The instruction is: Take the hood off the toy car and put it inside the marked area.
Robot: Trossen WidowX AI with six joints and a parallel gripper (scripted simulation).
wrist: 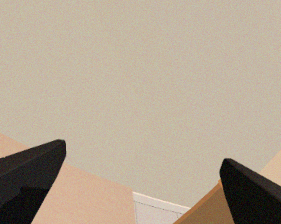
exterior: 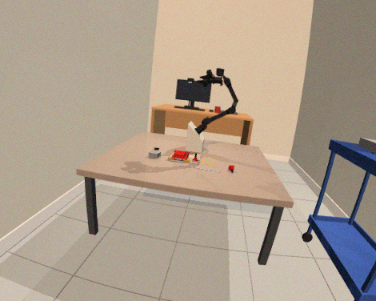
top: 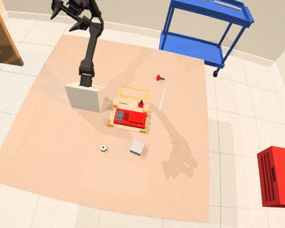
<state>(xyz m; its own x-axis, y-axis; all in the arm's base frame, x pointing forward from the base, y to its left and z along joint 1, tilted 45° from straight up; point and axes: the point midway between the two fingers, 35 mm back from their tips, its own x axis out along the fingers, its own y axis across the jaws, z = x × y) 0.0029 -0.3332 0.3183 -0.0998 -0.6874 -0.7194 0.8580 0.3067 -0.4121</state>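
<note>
Right now my gripper tip is 580 mm above the red hood and 390 mm short of it. From my gripper tip the other things lie so: round ring 610 mm below, 250 mm ahead, 240 mm to the right; white strip 620 mm below, 530 mm ahead, 210 mm to the left.
</note>
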